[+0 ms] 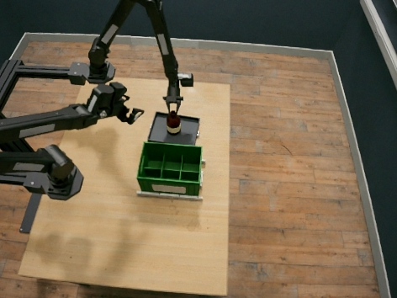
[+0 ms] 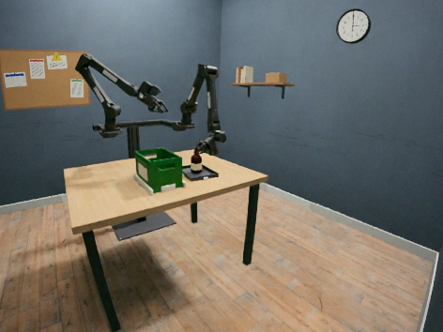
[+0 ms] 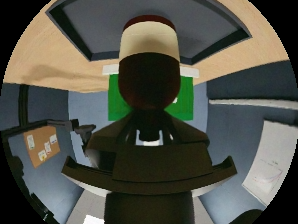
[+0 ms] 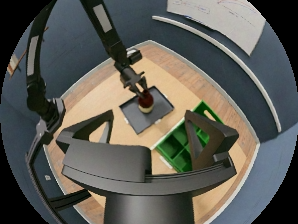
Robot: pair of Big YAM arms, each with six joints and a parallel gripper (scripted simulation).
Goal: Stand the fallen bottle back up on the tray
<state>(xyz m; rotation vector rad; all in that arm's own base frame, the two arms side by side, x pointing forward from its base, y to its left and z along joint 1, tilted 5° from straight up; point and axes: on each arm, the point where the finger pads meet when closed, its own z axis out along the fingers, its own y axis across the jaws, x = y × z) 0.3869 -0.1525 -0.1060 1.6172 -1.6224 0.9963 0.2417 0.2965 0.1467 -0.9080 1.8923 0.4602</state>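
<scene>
Now: the bottle 5 cm below my left hand. The rest, counted from my left hand: tray 13 cm below; green crate 2 cm ahead, 28 cm to the right, 6 cm below.
</scene>
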